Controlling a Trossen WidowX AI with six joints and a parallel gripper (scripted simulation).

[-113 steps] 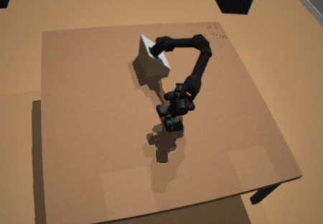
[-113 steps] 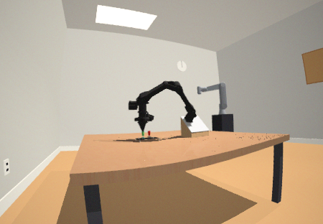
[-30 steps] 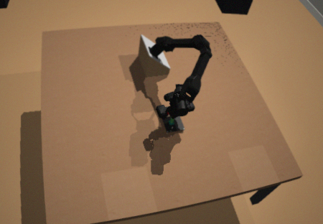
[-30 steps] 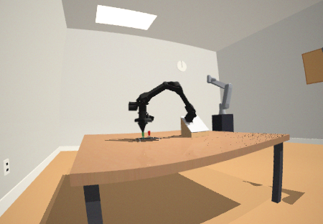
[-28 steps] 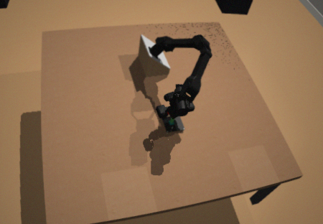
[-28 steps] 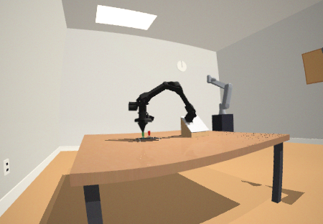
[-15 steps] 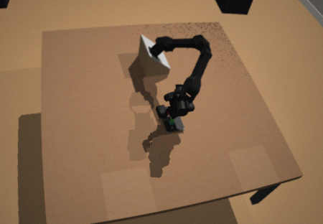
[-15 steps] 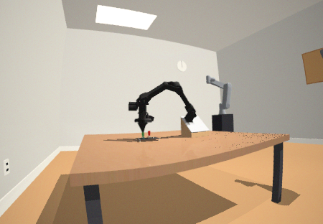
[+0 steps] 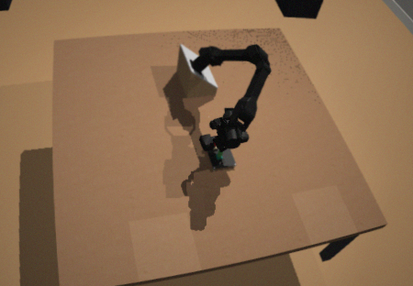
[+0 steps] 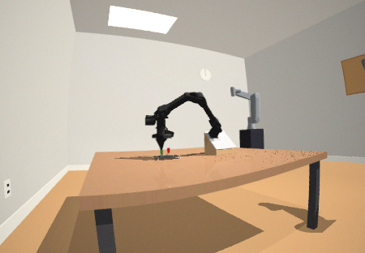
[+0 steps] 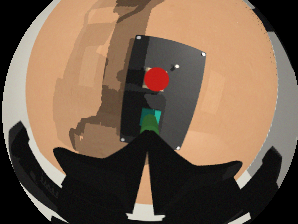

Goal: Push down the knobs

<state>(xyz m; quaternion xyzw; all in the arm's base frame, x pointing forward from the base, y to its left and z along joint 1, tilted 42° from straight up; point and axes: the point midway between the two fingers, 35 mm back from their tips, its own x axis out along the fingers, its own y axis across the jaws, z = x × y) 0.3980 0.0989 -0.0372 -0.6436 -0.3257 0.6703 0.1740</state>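
My gripper tip is now 20 mm above the green knob. Round my gripper tip: red knob: 50 mm behind, 10 mm to the right, 10 mm below.
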